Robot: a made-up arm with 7 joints.
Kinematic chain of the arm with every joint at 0, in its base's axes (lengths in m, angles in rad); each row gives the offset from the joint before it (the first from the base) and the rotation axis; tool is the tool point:
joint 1: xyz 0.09 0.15 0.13 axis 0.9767 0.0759 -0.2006
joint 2: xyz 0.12 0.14 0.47 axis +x
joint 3: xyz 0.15 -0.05 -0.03 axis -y
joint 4: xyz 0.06 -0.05 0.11 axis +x
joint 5: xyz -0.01 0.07 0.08 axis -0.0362 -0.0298 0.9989
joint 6: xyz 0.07 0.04 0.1 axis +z
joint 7: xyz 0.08 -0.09 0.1 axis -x
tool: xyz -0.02 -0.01 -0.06
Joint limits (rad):
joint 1: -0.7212..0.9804
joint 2: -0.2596..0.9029
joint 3: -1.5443..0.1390
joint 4: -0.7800..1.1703
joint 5: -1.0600..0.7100
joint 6: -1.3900..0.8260
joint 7: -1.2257..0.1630
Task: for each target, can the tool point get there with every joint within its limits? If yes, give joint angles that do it. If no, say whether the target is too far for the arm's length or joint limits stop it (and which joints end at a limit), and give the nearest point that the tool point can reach.
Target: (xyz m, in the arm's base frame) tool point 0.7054 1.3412 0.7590
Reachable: no: too far | nearest point 0.4956 0.8967 0.6139 | short by 0.513 m
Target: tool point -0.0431 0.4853 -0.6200
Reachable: no: joint limits stop it (at a limit: joint 1, joint 3, joint 4, joint 5, joint 6, joint 7) | nearest point 0.4264 0.6001 0.1050 | short by 0.871 m
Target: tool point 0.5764 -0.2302 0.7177
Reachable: yes | joints 0.3713 -0.0302 -0.2246 0.6664 -0.6165 0.0396 -0.9629
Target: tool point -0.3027 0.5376 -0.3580
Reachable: no: joint limits stop it (at a limit: joint 1, joint 3, joint 4, joint 5, joint 6, joint 7) | nearest point 0.4220 0.6290 0.1047 | short by 0.865 m
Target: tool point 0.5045 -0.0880 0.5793
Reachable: yes | joints 0.0543 0.6595 -0.0523 1.0116 -0.0494 -0.5872 -0.6101
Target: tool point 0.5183 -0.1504 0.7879
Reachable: yes | joints 0.3970 0.3269 -0.1509 -0.3936 -0.8616 -0.3981 -0.9109
